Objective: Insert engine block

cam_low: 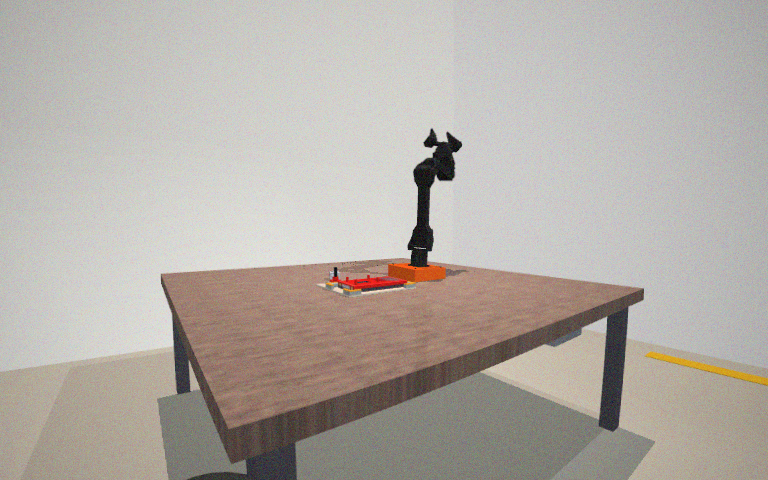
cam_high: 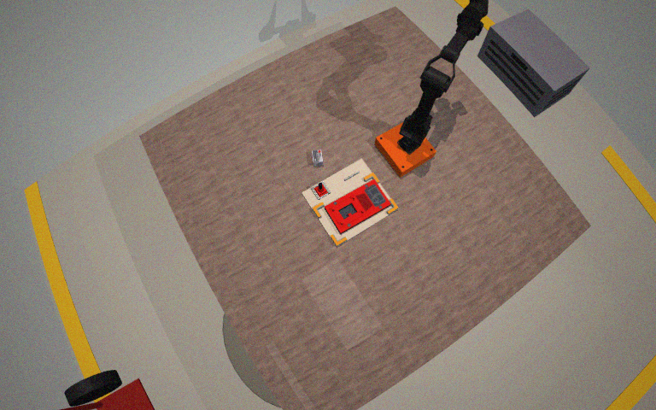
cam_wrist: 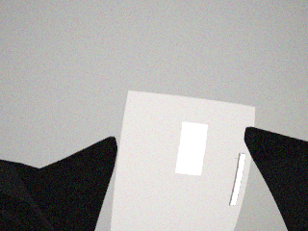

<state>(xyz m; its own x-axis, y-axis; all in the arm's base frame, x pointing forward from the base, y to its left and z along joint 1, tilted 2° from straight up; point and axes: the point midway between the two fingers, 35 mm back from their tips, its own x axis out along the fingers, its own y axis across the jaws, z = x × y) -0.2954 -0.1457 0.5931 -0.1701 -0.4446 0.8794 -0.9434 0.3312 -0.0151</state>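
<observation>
Right now the grey engine block is 60 cm ahead of my gripper tip, 4 cm to the right of it and 65 cm below it.
</observation>
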